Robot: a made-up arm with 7 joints.
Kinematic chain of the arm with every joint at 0, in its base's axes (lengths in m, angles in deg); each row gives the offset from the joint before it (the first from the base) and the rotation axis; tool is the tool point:
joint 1: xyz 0 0 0.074 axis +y
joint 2: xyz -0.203 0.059 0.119 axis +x
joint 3: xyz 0 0.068 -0.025 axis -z
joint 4: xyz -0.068 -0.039 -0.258 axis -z
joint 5: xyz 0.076 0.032 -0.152 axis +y
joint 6: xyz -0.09 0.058 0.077 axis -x
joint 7: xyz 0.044 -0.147 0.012 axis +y
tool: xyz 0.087 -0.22 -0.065
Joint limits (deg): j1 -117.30..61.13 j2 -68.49..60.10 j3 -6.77..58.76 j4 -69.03..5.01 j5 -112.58..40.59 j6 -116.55..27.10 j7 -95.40..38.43
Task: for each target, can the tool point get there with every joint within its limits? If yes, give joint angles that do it. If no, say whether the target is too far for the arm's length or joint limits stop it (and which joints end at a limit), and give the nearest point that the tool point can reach.
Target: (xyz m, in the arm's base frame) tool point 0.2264 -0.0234 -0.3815
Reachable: yes | joints -76.46 15.74 45.05 -1.57 19.77 -19.20 -82.36
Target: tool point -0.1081 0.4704 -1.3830
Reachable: no: too far | nearest point -0.0567 0.2962 -0.6900 | short by 0.716 m
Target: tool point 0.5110 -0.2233 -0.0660
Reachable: yes | joints -82.36 -27.76 21.53 -4.28 -15.84 -78.33 -7.50
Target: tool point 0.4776 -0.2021 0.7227
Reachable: no: joint limits stop it (at a limit: joint 1, joint 3, joint 6, joint 7) | nearest point 0.4022 -0.1341 0.3914 | short by 0.347 m
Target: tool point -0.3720 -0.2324 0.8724
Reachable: no: joint limits stop it (at a limit: joint 1, joint 2, joint 4, joint 6, joint 7) | nearest point -0.2933 -0.2690 0.5858 | short by 0.299 m
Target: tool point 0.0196 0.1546 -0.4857
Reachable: yes | joints -4.16 -2.74 40.70 -34.30 -29.08 -78.74 2.36
